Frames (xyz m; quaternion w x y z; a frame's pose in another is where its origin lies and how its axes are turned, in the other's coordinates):
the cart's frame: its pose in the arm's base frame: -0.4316 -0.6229 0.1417 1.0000 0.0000 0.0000 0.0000
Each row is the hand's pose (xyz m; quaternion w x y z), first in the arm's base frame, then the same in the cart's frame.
Working: the arm's base frame: its pose in the cart's frame: 0.4316 0.6229 -0.1417 1.0000 0.0000 0.0000 0.0000

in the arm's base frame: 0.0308 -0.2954 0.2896 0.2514 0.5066 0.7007 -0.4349
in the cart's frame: 0.4624 0.3275 0.1479 0.2514 0.5066 0.7007 -0.4349
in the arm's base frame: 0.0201 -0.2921 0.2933 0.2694 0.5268 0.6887 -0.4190
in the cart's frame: 0.4517 0.3308 0.1516 0.2694 0.5268 0.6887 -0.4190
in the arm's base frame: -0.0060 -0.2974 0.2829 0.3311 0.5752 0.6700 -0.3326
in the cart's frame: 0.4256 0.3255 0.1412 0.3311 0.5752 0.6700 -0.3326
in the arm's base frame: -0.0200 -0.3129 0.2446 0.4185 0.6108 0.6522 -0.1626
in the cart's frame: 0.4116 0.3100 0.1029 0.4185 0.6108 0.6522 -0.1626
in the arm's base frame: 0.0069 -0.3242 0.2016 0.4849 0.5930 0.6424 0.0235
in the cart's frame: 0.4385 0.2987 0.0599 0.4849 0.5930 0.6424 0.0235
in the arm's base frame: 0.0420 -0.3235 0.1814 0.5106 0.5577 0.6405 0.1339
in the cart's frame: 0.4736 0.2994 0.0397 0.5106 0.5577 0.6405 0.1339
